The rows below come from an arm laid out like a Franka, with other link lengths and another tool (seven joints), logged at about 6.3 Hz.
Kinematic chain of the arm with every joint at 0, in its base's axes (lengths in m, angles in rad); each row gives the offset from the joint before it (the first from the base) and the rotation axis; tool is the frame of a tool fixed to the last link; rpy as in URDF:
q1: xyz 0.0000 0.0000 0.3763 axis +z
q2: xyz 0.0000 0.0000 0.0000 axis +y
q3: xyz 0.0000 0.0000 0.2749 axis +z
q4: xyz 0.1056 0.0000 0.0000 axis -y
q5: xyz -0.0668 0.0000 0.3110 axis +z
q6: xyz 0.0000 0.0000 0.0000 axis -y
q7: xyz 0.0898 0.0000 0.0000 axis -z
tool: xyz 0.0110 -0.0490 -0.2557 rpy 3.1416 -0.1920 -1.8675
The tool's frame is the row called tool.
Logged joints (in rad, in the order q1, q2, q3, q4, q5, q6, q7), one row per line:
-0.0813, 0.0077, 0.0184, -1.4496, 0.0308, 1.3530, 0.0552
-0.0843, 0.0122, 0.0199, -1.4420, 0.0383, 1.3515, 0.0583
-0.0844, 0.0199, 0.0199, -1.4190, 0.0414, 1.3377, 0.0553
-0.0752, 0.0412, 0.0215, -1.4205, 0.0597, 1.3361, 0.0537
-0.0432, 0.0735, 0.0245, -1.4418, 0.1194, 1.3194, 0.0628
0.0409, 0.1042, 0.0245, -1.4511, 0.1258, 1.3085, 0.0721
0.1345, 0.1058, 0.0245, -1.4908, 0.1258, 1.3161, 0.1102
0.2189, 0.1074, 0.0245, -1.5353, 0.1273, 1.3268, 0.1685
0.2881, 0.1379, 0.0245, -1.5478, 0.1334, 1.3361, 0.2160
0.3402, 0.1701, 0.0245, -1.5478, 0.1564, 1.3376, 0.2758
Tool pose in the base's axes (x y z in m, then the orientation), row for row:
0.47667, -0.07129, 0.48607, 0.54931, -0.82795, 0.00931, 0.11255
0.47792, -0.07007, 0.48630, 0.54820, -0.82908, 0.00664, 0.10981
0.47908, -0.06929, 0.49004, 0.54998, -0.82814, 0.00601, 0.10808
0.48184, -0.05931, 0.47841, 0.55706, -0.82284, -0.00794, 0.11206
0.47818, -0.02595, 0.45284, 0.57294, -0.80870, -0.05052, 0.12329
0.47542, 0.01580, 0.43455, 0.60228, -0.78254, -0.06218, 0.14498
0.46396, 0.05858, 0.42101, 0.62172, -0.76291, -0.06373, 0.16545
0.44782, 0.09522, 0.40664, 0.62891, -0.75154, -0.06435, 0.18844
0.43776, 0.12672, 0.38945, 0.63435, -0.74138, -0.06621, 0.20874
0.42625, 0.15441, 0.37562, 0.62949, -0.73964, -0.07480, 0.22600
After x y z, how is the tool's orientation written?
As a quaternion, x y z w.
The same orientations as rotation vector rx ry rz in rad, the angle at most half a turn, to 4 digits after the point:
1.6120, -2.4298, 0.0273
1.6113, -2.4369, 0.0195
1.6182, -2.4366, 0.0177
1.6352, -2.4154, -0.0233
1.6711, -2.3587, -0.1473
1.7352, -2.2545, -0.1791
1.7709, -2.1731, -0.1815
1.7690, -2.1140, -0.1810
1.7650, -2.0627, -0.1842
1.7355, -2.0392, -0.2062

